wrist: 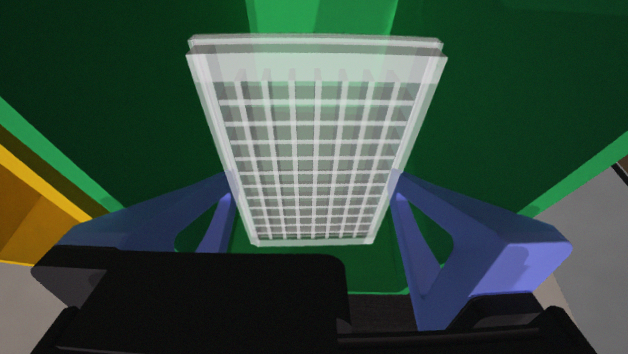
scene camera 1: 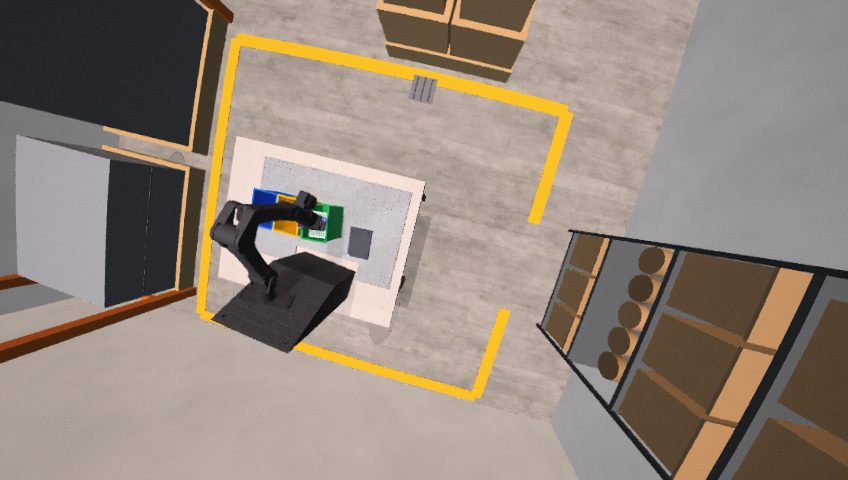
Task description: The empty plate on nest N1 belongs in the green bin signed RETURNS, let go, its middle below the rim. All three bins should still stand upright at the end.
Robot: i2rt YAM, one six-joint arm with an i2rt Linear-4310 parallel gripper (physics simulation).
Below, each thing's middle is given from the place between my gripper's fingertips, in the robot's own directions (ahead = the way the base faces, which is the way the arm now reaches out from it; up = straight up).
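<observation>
The green bin (scene camera 1: 334, 222) is 2 cm ahead of my hand and 4 cm below it. As for the gridded plate (wrist: 313, 130), I see my gripper 1 cm short of it.
</observation>
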